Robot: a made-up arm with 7 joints.
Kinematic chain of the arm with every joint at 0, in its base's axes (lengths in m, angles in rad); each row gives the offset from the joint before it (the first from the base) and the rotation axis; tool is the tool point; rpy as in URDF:
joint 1: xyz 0 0 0.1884 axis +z
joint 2: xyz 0 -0.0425 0.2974 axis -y
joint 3: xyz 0 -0.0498 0.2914 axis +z
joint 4: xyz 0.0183 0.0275 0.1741 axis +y
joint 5: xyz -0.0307 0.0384 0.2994 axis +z
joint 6: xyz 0 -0.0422 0.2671 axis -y
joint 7: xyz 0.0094 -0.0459 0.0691 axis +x
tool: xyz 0 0 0 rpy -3.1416 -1.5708 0
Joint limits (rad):
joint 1: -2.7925..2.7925
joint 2: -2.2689..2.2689
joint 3: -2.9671..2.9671
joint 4: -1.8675..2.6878
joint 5: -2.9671..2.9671
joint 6: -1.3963..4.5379
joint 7: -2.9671..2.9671
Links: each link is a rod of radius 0.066 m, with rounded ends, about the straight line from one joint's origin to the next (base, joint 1, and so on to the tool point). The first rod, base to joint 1, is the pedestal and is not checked.
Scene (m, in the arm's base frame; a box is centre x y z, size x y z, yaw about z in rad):
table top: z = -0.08
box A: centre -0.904 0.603 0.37 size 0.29 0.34 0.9 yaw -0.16
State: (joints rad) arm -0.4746 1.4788 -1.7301 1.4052 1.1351 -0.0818 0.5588
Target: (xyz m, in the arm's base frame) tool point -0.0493 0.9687 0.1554
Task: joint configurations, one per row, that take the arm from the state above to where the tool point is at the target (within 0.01 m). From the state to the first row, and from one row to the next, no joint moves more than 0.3 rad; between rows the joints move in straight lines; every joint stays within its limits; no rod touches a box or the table.
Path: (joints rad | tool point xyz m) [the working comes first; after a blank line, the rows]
Joints at the target: -2.0155 1.4799 -2.4492 0.9072 0.9955 0.0238 0.5588
Straight joint move there: touches box A.

1: -0.4086 1.2018 -1.9363 1.2178 1.1622 -0.1549 0.4996 | -0.8772 -0.3838 0.5450
2: -0.3426 0.9248 -2.1424 1.0305 1.1893 -0.2280 0.4404 | -0.9183 -0.3304 0.7129
3: -0.2765 0.6478 -2.3486 0.8431 1.2164 -0.3011 0.3811 | -0.8775 -0.2852 0.9567
4: -0.2105 0.3707 -2.5548 0.6557 1.2435 -0.3742 0.3219 | -0.7183 -0.2558 1.2249
5: -0.1445 0.0937 -2.7609 0.4684 1.2706 -0.4473 0.2627 | -0.4343 -0.2363 1.4467
6: -0.0785 -0.1833 -2.9671 0.2810 1.2977 -0.5204 0.2035 | -0.0581 -0.2143 1.5559
7: -0.3552 0.0543 -2.8931 0.3705 1.2545 -0.4426 0.2542 | -0.3951 -0.1091 1.4938
8: -0.6319 0.2919 -2.8191 0.4599 1.2113 -0.3649 0.3050 | -0.6331 0.1323 1.3527
9: -0.9086 0.5295 -2.7451 0.5494 1.1682 -0.2872 0.3557 | -0.7219 0.4381 1.1486
10: -1.1853 0.7671 -2.6712 0.6388 1.1250 -0.2094 0.4065 | -0.6575 0.7248 0.9027
11: -1.4620 1.0047 -2.5972 0.7283 1.0818 -0.1317 0.4573 | -0.4798 0.9238 0.6393
12: -1.7388 1.2423 -2.5232 0.8177 1.0387 -0.0539 0.5080 | -0.2545 1.0024 0.3829
13: -2.0155 1.4799 -2.4492 0.9072 0.9955 0.0238 0.5588 | -0.0493 0.9687 0.1554

